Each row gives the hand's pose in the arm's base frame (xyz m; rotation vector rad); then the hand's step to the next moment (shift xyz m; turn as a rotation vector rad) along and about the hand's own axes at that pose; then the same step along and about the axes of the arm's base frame.
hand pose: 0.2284 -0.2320 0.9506 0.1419 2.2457 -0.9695
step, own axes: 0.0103 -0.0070 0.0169 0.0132 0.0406 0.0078
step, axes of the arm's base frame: -0.0011 -0.0181 -0.0105 0.0082 0.0217 -0.0367
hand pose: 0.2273 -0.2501 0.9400 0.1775 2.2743 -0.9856
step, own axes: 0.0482 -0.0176 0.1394 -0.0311 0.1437 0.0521
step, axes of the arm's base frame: 0.0267 -0.1153 -0.0898 0.1024 0.0696 -0.0948
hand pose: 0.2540 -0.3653 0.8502 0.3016 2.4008 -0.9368
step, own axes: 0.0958 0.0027 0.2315 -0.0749 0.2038 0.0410
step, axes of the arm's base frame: 0.0150 -0.1543 -0.1968 0.1575 0.1207 -0.0972
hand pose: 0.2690 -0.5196 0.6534 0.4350 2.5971 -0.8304
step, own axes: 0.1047 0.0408 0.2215 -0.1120 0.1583 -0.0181
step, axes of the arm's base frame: -0.0189 -0.0838 -0.2330 0.1569 0.1145 -0.0141
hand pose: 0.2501 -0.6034 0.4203 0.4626 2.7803 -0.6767
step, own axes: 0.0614 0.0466 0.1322 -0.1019 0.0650 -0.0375
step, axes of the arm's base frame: -0.0190 -0.0091 -0.1516 0.1112 0.0477 0.0372
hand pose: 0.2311 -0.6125 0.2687 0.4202 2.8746 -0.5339
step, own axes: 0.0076 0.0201 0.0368 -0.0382 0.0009 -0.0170
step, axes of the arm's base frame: 0.0038 0.0060 -0.0420 0.0341 -0.0020 0.0242
